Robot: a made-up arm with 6 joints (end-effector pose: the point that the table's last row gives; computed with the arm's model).
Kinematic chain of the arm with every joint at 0, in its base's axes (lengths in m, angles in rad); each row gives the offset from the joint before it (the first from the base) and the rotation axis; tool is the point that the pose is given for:
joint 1: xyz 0 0 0.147 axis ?
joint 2: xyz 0 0.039 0 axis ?
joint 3: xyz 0 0 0.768 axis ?
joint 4: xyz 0 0 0.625 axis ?
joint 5: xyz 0 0 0 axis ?
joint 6: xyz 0 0 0.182 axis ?
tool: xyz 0 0 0
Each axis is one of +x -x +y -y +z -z.
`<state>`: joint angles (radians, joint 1 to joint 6).
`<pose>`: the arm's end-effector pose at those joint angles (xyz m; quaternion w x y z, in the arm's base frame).
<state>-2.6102 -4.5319 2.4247 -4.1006 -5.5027 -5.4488</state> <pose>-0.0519 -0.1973 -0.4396 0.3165 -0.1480 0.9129 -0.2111</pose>
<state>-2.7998 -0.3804 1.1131 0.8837 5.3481 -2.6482</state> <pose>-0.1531 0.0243 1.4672 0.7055 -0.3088 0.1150 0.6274</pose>
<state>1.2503 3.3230 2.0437 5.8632 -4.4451 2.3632</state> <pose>-0.1262 -0.4836 -0.1301 0.1658 -0.4034 -0.2612 -0.8611</pose>
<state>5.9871 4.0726 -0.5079 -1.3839 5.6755 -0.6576</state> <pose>-0.8354 0.4024 -1.0256 0.2074 -0.6840 0.6544 0.2468</pose>
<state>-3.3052 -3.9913 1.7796 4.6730 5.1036 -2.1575</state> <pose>-0.0498 -0.2017 -0.7699 0.1709 0.0746 0.7706 -0.6094</pose>
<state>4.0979 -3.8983 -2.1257 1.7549 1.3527 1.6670</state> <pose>-0.2094 -0.6674 0.2391 0.5961 0.5714 0.2145 0.5216</pose>
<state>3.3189 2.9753 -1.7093 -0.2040 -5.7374 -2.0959</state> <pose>-0.8819 -0.1782 -0.4644 0.5573 -0.2968 -0.7253 0.2743</pose>
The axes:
joint 1: +z
joint 2: +y
joint 3: +y
joint 4: +z
joint 5: +y
joint 6: +z

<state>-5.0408 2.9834 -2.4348 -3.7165 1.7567 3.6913</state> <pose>-0.0318 0.3291 -0.0285 0.5830 -0.0588 -0.6003 0.5444</pose>
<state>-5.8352 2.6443 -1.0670 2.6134 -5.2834 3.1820</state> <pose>0.9326 0.5771 -0.4004 0.9155 -0.3012 0.2185 0.1532</pose>
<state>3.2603 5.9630 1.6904 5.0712 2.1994 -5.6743</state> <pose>-0.2859 0.0654 0.9285 0.5493 -0.7235 0.4175 0.0224</pose>
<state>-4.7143 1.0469 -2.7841 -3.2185 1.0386 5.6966</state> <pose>-0.0511 -0.0165 0.2582 0.0539 0.4535 0.8718 -0.1773</pose>
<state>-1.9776 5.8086 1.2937 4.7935 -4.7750 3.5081</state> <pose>-0.1795 -0.0577 1.2539 0.6519 0.0511 -0.7110 -0.2585</pose>
